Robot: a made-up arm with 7 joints. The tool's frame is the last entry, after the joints.
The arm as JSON. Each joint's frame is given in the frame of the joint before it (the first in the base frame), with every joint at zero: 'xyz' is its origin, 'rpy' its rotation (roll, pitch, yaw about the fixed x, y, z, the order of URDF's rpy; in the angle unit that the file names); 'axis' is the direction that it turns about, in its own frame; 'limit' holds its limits. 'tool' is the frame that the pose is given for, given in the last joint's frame.
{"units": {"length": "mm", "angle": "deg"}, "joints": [
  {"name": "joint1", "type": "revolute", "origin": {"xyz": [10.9, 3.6, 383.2], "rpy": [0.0, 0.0, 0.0]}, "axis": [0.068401, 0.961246, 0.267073], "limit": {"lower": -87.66, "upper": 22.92}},
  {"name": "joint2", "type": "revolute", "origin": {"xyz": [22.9, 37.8, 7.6], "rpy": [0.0, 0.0, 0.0]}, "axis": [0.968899, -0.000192, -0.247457], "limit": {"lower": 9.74, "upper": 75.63}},
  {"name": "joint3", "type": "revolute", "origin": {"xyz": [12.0, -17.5, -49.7], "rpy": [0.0, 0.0, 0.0]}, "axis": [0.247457, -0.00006, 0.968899], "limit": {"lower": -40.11, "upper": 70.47}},
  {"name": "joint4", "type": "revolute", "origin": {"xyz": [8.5, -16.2, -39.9], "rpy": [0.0, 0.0, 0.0]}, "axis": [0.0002, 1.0, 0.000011], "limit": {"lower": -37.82, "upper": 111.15}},
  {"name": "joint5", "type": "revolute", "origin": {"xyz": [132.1, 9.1, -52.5], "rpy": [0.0, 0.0, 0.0]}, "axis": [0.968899, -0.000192, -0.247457], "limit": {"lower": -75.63, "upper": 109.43}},
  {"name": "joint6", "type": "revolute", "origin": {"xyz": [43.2, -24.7, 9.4], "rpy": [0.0, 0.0, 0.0]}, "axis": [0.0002, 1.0, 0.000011], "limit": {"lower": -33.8, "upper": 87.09}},
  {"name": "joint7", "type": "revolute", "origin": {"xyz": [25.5, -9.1, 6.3], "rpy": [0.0, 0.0, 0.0]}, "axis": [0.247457, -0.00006, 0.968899], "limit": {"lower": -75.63, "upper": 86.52}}
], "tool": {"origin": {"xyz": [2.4, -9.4, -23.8], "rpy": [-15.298, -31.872, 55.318]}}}
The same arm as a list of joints. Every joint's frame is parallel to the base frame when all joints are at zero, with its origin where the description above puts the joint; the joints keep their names.
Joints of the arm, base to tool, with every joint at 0 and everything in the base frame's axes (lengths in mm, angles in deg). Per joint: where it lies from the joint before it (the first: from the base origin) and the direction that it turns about. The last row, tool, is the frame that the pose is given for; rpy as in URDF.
joint1: xyz 10.9 3.6 383.2 axis 0.068403 0.961235 0.26711
joint2: xyz 22.9 37.8 7.6 axis 0.968889 -0.0002 -0.247497
joint3: xyz 12 -17.5 -49.7 axis 0.247497 -0.0001 0.968889
joint4: xyz 8.5 -16.2 -39.9 axis 0.0002 1 0
joint5: xyz 132.1 9.1 -52.5 axis 0.968889 -0.0002 -0.247497
joint6: xyz 43.2 -24.7 9.4 axis 0.0002 1 0
joint7: xyz 25.5 -9.1 6.3 axis 0.247497 -0.0001 0.968889
tool: xyz 2.4 -9.4 -23.8 rpy -15.3 -31.87 55.32
Joint limits (deg, base to tool): -87.66..22.92 9.74..75.63 -40.11..70.47 -37.82..111.15 -75.63..109.43 -33.8..87.09 -75.63..86.52

